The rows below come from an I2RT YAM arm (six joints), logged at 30 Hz.
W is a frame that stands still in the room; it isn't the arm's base.
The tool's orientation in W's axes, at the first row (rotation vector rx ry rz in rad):
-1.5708 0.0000 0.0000
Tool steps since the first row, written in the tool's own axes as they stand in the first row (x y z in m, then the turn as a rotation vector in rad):
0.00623 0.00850 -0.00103 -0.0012 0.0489 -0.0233
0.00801 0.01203 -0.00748 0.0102 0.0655 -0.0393
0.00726 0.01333 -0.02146 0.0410 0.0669 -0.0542
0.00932 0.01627 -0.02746 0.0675 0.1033 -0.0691
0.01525 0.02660 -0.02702 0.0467 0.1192 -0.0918
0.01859 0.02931 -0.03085 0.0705 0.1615 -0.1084
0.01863 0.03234 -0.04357 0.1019 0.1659 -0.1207
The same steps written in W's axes. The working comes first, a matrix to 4 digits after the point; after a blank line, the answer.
The tool's axes in the first row as the columns of a matrix, in W's axes (used below as rounded here):
1.0000 0.0000 0.0000
0.0000 0.0000 1.0000
0.0000 -1.0000 0.0000

0.00623 -0.00103 -0.00850 -0.0012 -0.0233 -0.0489
0.00801 -0.00748 -0.01203 0.0102 -0.0393 -0.0655
0.00726 -0.02146 -0.01333 0.0410 -0.0542 -0.0669
0.00932 -0.02746 -0.01627 0.0675 -0.0691 -0.1033
0.01525 -0.02702 -0.02660 0.0467 -0.0918 -0.1192
0.01859 -0.03085 -0.02931 0.0705 -0.1084 -0.1615
0.01863 -0.04357 -0.03234 0.1019 -0.1207 -0.1659

